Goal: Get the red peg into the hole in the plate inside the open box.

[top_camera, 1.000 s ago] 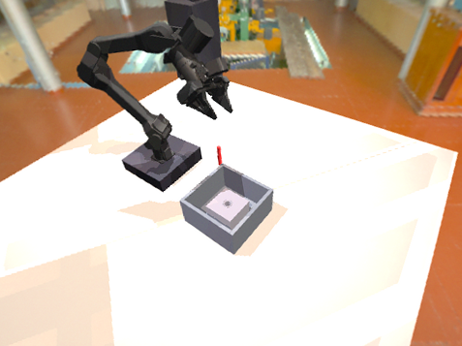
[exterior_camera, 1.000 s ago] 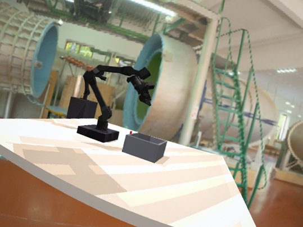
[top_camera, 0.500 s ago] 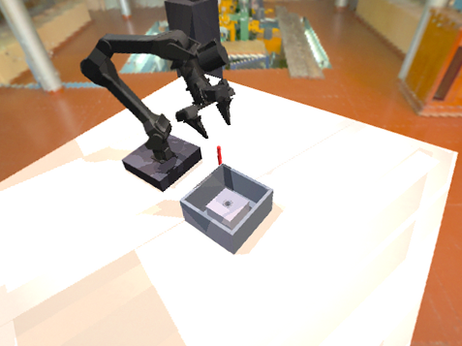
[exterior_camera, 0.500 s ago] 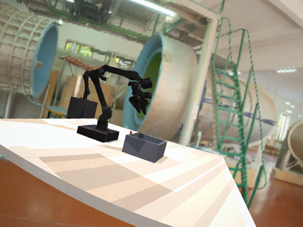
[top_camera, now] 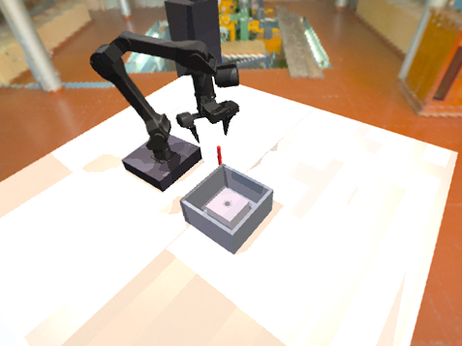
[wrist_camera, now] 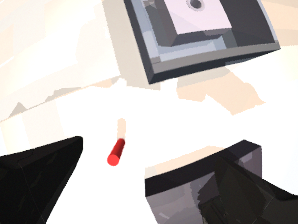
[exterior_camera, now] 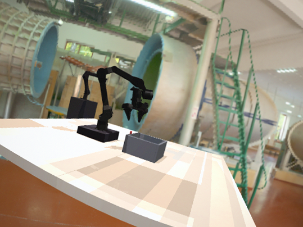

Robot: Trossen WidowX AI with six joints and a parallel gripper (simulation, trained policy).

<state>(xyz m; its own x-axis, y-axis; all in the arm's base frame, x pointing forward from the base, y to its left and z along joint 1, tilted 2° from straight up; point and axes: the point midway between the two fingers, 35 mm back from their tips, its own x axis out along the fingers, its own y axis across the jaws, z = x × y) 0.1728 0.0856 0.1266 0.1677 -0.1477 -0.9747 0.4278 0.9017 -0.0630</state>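
The red peg is 11 cm below my gripper tip, 5 cm to the left of it and 2 cm behind it. Also, from my gripper tip: grey box: 15 cm ahead, 13 cm below, 12 cm to the right.
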